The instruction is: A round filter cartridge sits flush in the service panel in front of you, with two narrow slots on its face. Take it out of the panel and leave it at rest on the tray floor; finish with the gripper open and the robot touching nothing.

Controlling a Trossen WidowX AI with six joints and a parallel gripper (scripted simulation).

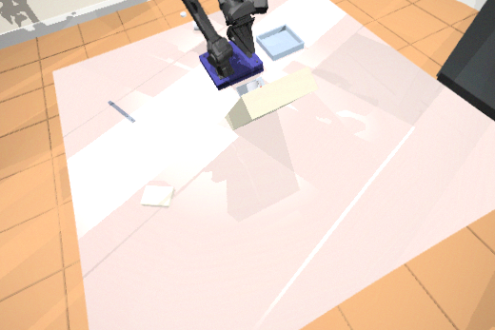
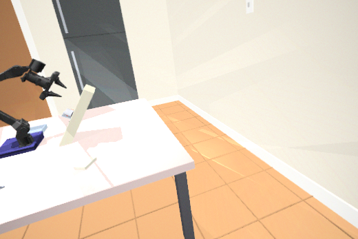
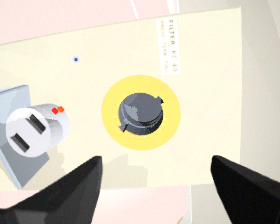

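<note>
Right now the round white filter cartridge is 1 cm behind my gripper tip and 13 cm below it. Round my gripper tip: cream service panel: 3 cm ahead, 15 cm below; then white card: 11 cm ahead, 40 cm to the right, 30 cm below; then light blue tray: 35 cm behind, 26 cm to the left, 30 cm below.
</note>
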